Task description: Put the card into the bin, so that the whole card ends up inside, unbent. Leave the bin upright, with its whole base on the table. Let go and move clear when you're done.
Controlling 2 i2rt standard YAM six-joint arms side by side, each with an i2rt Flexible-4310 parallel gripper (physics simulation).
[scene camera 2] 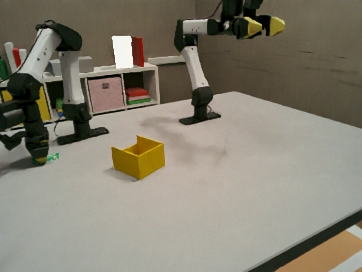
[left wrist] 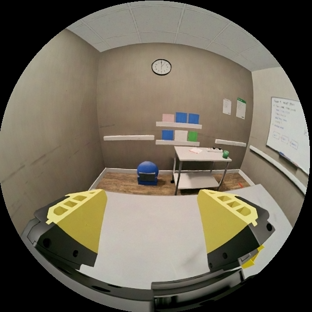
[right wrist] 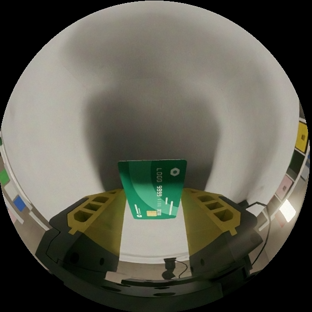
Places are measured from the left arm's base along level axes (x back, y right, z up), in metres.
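Pixels of known places: left gripper, fingertip midpoint: (scene camera 2: 273, 27); right gripper, fingertip midpoint: (scene camera 2: 43, 159); left arm's base, link origin: (scene camera 2: 200, 119); right arm's base, link origin: (scene camera 2: 83, 136).
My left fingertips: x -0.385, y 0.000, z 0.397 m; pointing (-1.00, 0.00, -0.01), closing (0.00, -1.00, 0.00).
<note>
Ahead of a thing's pixels: the offset from my left fingertips to its top centre. Level surfaces: height alone.
The green card @(dx +0.363, dy +0.638, dz -0.396 m) (scene camera 2: 54, 157) (right wrist: 154, 172) lies flat at table level at the left of the scene view. My right gripper (scene camera 2: 40, 159) (right wrist: 153, 193) points down, with its fingers against the card's two opposite side edges; it is shut on the card, which looks unbent. The yellow bin @(dx +0.124, dy +0.419, dz -0.320 m) (scene camera 2: 151, 161) stands upright on the table, right of the card in the scene view. Part of the bin (left wrist: 254, 257) shows behind the finger at the lower right of the left wrist view. The bin's inner floor is hidden. My left gripper (scene camera 2: 266, 27) (left wrist: 151, 196) is open and empty, high above the table.
The grey table @(dz -0.397 m) (scene camera 2: 210, 200) carries both arm bases (scene camera 2: 82, 135) (scene camera 2: 200, 118), behind the card and bin in the scene view. A shelf unit (scene camera 2: 154, 70) stands behind the table. The left wrist view shows a white cart (left wrist: 192, 153) and a blue ball-like object (left wrist: 148, 170) beyond the table.
</note>
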